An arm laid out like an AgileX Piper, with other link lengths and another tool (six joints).
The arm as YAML. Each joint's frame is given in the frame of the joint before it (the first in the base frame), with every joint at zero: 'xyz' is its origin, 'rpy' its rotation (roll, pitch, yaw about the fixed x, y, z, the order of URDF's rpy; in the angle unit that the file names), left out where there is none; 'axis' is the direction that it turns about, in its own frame. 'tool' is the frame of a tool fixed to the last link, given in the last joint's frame.
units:
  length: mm
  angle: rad
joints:
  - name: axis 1
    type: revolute
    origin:
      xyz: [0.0, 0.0, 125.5]
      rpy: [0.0, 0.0, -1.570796]
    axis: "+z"
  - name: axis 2
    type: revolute
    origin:
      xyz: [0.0, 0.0, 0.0]
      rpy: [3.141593, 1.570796, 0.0]
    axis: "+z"
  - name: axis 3
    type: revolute
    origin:
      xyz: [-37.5, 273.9, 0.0]
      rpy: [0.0, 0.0, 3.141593]
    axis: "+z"
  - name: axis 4
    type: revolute
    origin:
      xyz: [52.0, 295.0, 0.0]
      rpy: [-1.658, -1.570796, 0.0]
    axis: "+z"
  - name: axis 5
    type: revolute
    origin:
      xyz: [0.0, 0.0, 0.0]
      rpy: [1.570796, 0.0, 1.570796]
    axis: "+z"
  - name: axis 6
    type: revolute
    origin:
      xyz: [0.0, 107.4, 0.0]
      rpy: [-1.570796, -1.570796, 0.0]
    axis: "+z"
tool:
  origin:
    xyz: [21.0, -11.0, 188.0]
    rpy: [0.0, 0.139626, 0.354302]
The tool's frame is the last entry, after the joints.
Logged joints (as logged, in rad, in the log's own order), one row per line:
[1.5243, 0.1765, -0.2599, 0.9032, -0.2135, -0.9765]
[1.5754, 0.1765, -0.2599, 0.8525, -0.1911, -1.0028]
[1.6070, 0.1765, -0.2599, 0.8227, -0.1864, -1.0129]
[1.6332, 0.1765, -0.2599, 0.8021, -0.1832, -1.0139]
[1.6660, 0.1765, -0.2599, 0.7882, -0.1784, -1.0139]
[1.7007, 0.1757, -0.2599, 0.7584, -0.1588, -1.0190]
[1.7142, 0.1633, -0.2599, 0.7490, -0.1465, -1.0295]
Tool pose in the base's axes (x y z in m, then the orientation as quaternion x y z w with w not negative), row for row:
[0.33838, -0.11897, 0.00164, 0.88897, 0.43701, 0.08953, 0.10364]
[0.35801, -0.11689, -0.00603, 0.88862, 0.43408, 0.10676, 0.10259]
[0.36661, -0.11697, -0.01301, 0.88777, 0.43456, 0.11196, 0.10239]
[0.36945, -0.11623, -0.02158, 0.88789, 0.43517, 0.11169, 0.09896]
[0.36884, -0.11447, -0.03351, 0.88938, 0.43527, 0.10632, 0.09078]
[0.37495, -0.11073, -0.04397, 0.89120, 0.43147, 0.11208, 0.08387]
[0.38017, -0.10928, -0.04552, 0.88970, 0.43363, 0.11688, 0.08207]
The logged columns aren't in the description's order. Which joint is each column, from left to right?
Columns, left to right: axis 2, axis 6, axis 1, axis 5, axis 4, axis 3.
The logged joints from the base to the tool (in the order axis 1, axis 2, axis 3, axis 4, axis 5, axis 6), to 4 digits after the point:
[-0.2599, 1.5243, -0.9765, -0.2135, 0.9032, 0.1765]
[-0.2599, 1.5754, -1.0028, -0.1911, 0.8525, 0.1765]
[-0.2599, 1.6070, -1.0129, -0.1864, 0.8227, 0.1765]
[-0.2599, 1.6332, -1.0139, -0.1832, 0.8021, 0.1765]
[-0.2599, 1.6660, -1.0139, -0.1784, 0.7882, 0.1765]
[-0.2599, 1.7007, -1.0190, -0.1588, 0.7584, 0.1757]
[-0.2599, 1.7142, -1.0295, -0.1465, 0.7490, 0.1633]

